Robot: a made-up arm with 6 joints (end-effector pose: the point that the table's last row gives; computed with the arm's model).
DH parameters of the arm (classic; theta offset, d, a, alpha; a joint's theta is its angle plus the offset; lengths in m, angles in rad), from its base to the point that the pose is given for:
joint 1: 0 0.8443 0.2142 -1.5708
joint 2: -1.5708 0 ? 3.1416
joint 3: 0 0 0.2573 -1.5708
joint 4: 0 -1.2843 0 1.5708
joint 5: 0 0 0 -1.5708
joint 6: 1.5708 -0.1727 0 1.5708
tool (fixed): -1.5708 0 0 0
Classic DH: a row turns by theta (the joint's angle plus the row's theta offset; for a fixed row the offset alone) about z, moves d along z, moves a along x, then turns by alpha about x.
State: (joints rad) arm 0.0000 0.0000 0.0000 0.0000 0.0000 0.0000
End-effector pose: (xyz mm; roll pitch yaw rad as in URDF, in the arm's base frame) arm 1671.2 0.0 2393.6 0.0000 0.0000 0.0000
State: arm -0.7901 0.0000 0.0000 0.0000 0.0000 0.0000
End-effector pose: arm 1176.2 -1187.2 2393.6 0.0000 0.0000 -0.7901
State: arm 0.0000 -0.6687 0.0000 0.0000 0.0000 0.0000
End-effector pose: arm 396.9 0.0 2963.2 0.0000 -0.6687 0.0000
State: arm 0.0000 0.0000 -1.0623 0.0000 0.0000 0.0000
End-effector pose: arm 1148.3 0.0 988.9 0.0000 1.0623 0.0000
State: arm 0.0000 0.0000 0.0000 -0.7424 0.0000 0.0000
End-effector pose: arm 1671.2 0.0 2393.6 0.7424 0.0000 0.0000
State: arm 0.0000 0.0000 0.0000 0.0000 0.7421 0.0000
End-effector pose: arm 1625.8 0.0 2510.3 0.0000 -0.7421 0.0000
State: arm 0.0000 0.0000 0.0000 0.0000 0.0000 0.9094
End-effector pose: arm 1671.2 0.0 2393.6 -0.9094 0.0000 0.0000
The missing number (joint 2, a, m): 1.292
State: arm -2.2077 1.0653 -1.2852 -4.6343 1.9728 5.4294
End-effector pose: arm -267.1 -627.5 432.5 1.6901 -0.3349 -0.8764
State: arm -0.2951 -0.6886 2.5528 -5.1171 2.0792 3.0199
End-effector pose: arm -1652.7 647.3 1407.2 -1.7439 0.2981 0.7022
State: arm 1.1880 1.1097 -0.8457 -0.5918 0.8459 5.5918
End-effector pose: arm 509.3 1071.7 -14.3 0.2858 1.0117 0.2817
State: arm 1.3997 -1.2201 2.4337 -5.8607 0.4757 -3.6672
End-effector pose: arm -388.0 -2055.0 296.3 -0.1121 0.9269 -2.0600
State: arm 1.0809 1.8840 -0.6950 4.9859 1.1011 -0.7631
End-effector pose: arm 342.7 327.6 -533.3 -0.3790 0.4614 -0.7780
